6 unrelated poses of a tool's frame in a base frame.
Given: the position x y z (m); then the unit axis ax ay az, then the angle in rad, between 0 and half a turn.
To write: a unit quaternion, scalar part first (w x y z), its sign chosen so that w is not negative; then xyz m. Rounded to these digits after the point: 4 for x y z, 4 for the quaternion.
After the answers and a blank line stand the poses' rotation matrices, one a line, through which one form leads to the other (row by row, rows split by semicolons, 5 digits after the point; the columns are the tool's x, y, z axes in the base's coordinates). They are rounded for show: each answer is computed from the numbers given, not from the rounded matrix.
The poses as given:
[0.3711, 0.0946, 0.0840, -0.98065, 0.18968, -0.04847, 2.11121]
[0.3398, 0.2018, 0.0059, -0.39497, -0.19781, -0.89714, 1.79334]
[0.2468, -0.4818, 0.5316, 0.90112, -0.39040, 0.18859, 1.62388]
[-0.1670, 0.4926, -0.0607, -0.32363, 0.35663, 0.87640, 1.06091]
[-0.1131, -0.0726, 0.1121, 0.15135, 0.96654, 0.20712, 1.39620]
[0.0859, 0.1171, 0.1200, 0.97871, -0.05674, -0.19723, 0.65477]
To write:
[0.4927, -0.8534, 0.1651, -0.0422, 0.3711, 0.0946, 0.0840]
[0.6242, -0.3086, -0.1545, -0.7009, 0.3398, 0.2018, 0.0059]
[0.6881, 0.6539, -0.2833, 0.1368, 0.2468, -0.4818, 0.5316]
[0.8626, -0.1637, 0.1804, 0.4434, -0.1670, 0.4926, -0.0607]
[0.7661, 0.0973, 0.6213, 0.1331, -0.1131, -0.0726, 0.1121]
[0.9469, 0.3147, -0.0182, -0.0634, 0.0859, 0.1171, 0.1200]

0.94195 -0.24015 0.23464; -0.32327 -0.46000 0.82698; -0.09066 -0.85483 -0.51093
-0.03028 0.97039 0.23962; -0.77965 -0.17295 0.60187; 0.62549 -0.16860 0.76180
0.80205 -0.55879 -0.21089; -0.18214 0.10744 -0.97739; 0.56881 0.82232 -0.01561
0.54169 -0.82401 0.16607; 0.70584 0.55319 0.44247; -0.45646 -0.12246 0.88127
0.19264 -0.08310 0.97775; 0.32484 0.94563 0.01637; -0.92594 0.31446 0.20916
0.99129 0.10862 -0.07447; -0.13159 0.79385 -0.59370; -0.00537 0.59833 0.80123

